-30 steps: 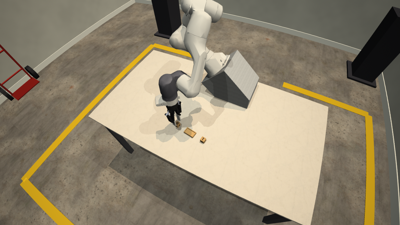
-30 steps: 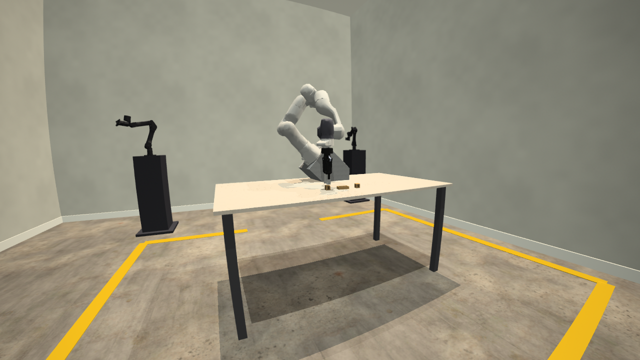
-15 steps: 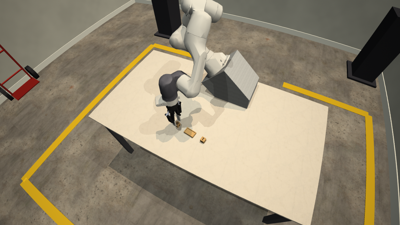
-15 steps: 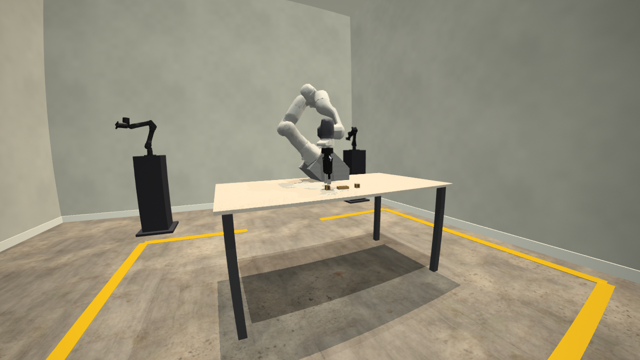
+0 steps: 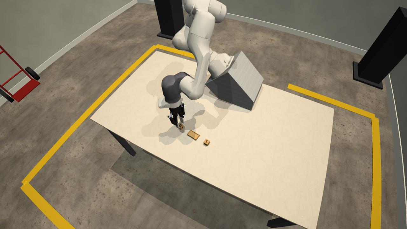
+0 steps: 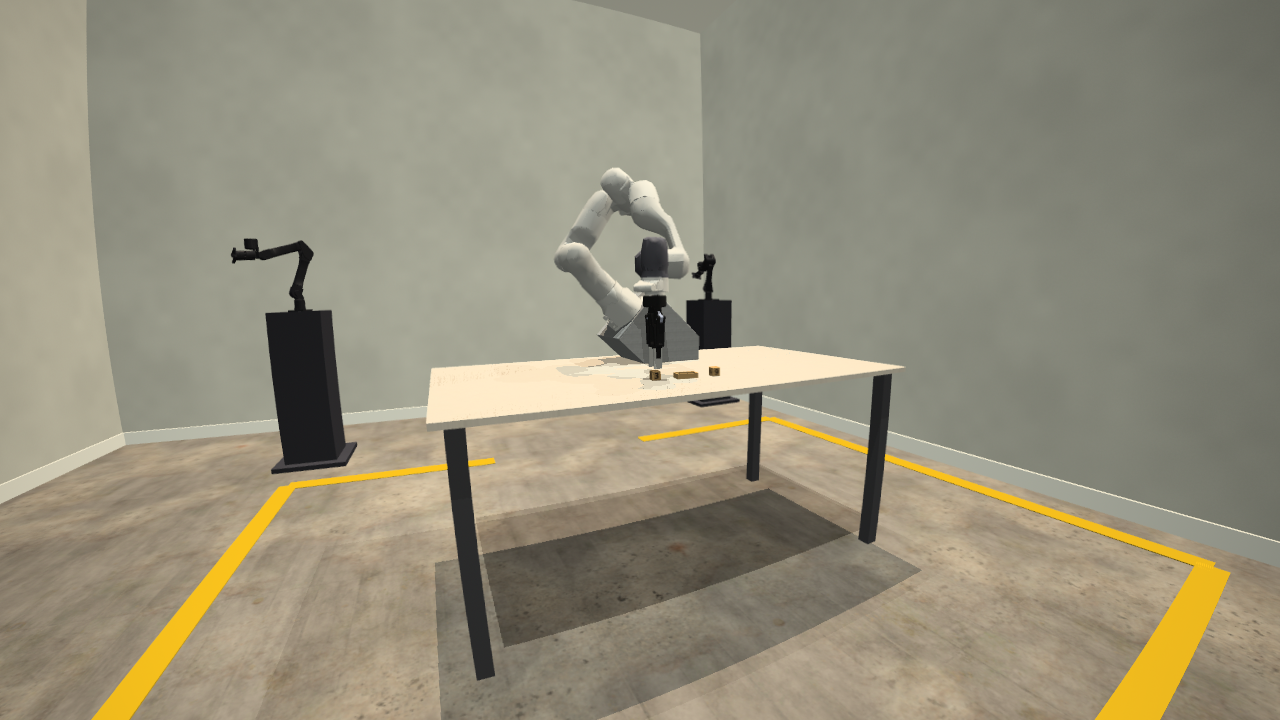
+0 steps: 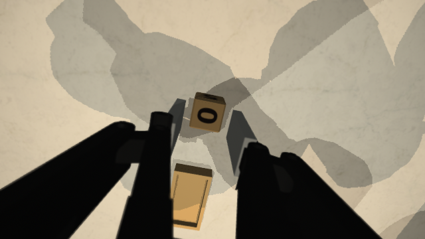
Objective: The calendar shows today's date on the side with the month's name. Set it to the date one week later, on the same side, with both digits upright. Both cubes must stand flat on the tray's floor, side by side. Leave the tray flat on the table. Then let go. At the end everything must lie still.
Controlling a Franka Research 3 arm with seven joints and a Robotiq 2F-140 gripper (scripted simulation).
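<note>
Right now the wooden digit cube is 6 cm below my hand. From my hand the other things lie so: wooden tray: 11 cm to the left, 6 cm below, 1 cm ahead.
</note>
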